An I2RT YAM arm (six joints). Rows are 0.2 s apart.
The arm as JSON. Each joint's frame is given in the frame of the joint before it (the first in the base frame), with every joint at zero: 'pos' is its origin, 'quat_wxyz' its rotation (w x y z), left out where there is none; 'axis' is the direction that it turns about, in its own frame. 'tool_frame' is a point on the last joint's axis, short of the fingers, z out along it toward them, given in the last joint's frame.
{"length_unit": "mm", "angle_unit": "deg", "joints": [
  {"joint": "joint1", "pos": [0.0, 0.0, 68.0], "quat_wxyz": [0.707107, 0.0, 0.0, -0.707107], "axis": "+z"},
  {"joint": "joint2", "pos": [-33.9, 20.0, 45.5], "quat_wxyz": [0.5, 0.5, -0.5, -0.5], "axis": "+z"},
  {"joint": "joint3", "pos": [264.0, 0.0, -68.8], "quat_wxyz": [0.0, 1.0, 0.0, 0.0], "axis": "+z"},
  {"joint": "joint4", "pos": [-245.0, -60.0, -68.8], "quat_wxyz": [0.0, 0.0, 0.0, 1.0], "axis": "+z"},
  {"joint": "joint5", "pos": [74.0, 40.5, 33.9], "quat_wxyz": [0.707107, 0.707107, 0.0, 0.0], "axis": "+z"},
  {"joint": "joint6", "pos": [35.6, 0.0, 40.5], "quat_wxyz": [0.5, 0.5, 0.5, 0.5], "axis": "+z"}
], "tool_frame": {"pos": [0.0, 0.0, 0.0], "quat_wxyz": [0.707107, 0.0, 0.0, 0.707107]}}
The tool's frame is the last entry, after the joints.
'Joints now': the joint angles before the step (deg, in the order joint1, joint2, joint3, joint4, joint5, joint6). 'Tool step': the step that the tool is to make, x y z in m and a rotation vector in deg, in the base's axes. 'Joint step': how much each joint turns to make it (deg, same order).
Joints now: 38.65, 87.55, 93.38, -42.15, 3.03, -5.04
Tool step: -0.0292, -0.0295, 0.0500, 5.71, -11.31, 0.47
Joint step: -0.93, -8.38, -0.01, 4.21, 0.04, -2.87
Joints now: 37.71, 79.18, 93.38, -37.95, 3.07, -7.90
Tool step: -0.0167, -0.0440, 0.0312, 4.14, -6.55, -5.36
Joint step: -5.55, -6.48, 0.03, 1.25, -0.05, -0.40
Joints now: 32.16, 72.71, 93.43, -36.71, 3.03, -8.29
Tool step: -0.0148, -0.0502, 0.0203, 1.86, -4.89, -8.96
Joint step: -9.12, -5.51, -0.01, -0.28, -0.01, -0.64
